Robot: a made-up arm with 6 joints.
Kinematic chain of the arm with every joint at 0, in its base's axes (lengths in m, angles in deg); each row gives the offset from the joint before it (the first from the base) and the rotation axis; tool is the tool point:
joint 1: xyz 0 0 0.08 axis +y
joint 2: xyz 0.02 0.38 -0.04 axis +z
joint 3: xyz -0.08 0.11 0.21 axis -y
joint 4: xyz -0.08 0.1 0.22 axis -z
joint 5: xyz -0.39 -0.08 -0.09 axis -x
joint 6: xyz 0.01 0.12 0 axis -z
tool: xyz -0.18 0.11 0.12
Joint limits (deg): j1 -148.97..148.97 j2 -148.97..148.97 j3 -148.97..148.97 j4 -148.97..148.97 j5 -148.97..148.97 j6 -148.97..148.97
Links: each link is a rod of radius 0.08 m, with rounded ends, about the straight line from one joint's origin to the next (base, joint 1, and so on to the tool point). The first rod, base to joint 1, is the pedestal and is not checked.
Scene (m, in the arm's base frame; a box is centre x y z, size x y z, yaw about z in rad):
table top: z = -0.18
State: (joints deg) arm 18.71 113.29 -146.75 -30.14 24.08 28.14
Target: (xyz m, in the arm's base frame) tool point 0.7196 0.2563 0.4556
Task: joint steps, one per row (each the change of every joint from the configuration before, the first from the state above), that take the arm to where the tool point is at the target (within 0.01 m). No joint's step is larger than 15 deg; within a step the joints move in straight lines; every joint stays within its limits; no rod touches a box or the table.
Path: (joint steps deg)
1: 12.93 3.25 13.69 1.14 4.13 -2.25
2: 12.93 3.24 13.70 1.14 4.13 -2.24
3: 12.93 3.25 13.69 1.14 4.13 -2.25
4: 12.92 3.24 13.70 1.15 4.13 -2.24

